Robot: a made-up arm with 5 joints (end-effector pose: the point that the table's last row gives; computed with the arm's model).
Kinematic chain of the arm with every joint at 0, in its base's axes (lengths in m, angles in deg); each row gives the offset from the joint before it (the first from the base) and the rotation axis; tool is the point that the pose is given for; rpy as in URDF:
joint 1: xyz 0 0 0.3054 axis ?
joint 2: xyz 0 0 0 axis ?
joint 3: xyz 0.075 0 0.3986 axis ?
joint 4: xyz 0.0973 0 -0.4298 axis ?
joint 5: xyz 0.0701 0 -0.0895 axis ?
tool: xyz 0 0 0 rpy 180 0 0
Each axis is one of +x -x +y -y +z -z.
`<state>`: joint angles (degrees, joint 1 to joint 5).
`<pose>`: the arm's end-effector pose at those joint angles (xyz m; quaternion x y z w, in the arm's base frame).
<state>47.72 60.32 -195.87 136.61 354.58</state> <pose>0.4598 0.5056 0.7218 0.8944 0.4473 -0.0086 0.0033</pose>
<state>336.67 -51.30 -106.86 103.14 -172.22</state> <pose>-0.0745 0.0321 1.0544 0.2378 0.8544 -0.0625 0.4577</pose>
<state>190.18 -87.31 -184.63 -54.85 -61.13</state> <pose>0.7985 0.1434 0.1740 -0.5586 0.7787 -0.1229 0.2580</pose>
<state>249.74 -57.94 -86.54 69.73 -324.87</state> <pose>0.0079 0.0213 1.0310 0.2364 -0.7587 0.4812 0.3701</pose>
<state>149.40 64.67 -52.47 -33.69 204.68</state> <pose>-0.4258 0.2518 -0.0901 -0.8703 0.4558 0.1862 0.0096</pose>
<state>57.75 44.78 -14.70 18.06 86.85</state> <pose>0.0976 0.1547 0.0029 0.8838 -0.2294 -0.1240 0.3885</pose>
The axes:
joint 1: +z
joint 2: +y
joint 3: +y
joint 4: +y
joint 5: -z

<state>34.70 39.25 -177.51 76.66 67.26</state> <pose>0.5228 0.3620 0.9712 -0.8245 0.2408 -0.3224 0.3978</pose>
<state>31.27 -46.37 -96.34 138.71 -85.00</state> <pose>0.0191 0.0116 0.9512 0.5276 0.8488 0.0311 0.0158</pose>
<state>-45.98 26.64 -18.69 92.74 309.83</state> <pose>0.1263 -0.1307 0.1366 -0.6377 -0.0233 0.5144 0.5728</pose>
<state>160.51 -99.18 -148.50 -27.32 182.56</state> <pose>0.8702 -0.3080 0.3114 0.7237 -0.1410 0.6682 0.0995</pose>
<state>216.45 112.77 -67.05 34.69 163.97</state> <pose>-0.0178 -0.0132 -0.3718 -0.6850 -0.3377 -0.6353 0.1144</pose>
